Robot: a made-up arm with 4 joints. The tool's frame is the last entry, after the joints.
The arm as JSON. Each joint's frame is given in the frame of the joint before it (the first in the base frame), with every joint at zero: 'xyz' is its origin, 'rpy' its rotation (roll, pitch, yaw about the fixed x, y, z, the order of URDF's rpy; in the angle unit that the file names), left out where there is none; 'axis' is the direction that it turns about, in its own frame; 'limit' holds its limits. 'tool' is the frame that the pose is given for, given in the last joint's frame.
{
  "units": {
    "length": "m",
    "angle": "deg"
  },
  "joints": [
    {
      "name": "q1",
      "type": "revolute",
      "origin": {
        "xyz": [
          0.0,
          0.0,
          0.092
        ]
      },
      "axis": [
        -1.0,
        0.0,
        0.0
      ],
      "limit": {
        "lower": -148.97,
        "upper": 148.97
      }
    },
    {
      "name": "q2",
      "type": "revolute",
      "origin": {
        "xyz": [
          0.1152,
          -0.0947,
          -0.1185
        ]
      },
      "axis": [
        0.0,
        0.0,
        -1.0
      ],
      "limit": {
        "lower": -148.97,
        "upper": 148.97
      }
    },
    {
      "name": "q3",
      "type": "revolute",
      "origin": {
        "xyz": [
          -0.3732,
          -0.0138,
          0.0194
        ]
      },
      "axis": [
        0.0,
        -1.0,
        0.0
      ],
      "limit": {
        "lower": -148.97,
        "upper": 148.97
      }
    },
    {
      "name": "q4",
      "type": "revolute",
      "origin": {
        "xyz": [
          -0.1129,
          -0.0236,
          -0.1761
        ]
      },
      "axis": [
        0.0,
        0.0,
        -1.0
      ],
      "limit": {
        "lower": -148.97,
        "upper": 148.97
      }
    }
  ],
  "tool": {
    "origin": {
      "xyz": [
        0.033,
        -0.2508,
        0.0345
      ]
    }
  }
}
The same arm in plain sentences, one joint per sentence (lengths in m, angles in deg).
The arm has four revolute joints in a row. What follows holds with every joint at zero, and every direction is one of the base frame's. The first joint is mounted 0.0920 m along +z from the base frame's origin and turns about -x, from -148.97 to 148.97 deg. The second joint is mounted 0.1152 m along +x and 0.0947 m along -y and 0.1185 m along -z from the first joint and turns about -z, from -148.97 to 148.97 deg. The third joint is mounted 0.3732 m along -x and 0.0138 m along -y and 0.0194 m along +z from the second joint and turns about -y, from -148.97 to 148.97 deg. The fourth joint is mounted 0.1129 m along -x and 0.0236 m along -y and 0.1761 m along -z from the third joint and turns about -z, from -148.97 to 148.97 deg. The tool frame, which is the frame that the pose is given for, is mounted 0.0330 m along +x and 0.2508 m along -y and 0.0345 m along +z from the fourth joint; its axes are parallel to the base frame's.
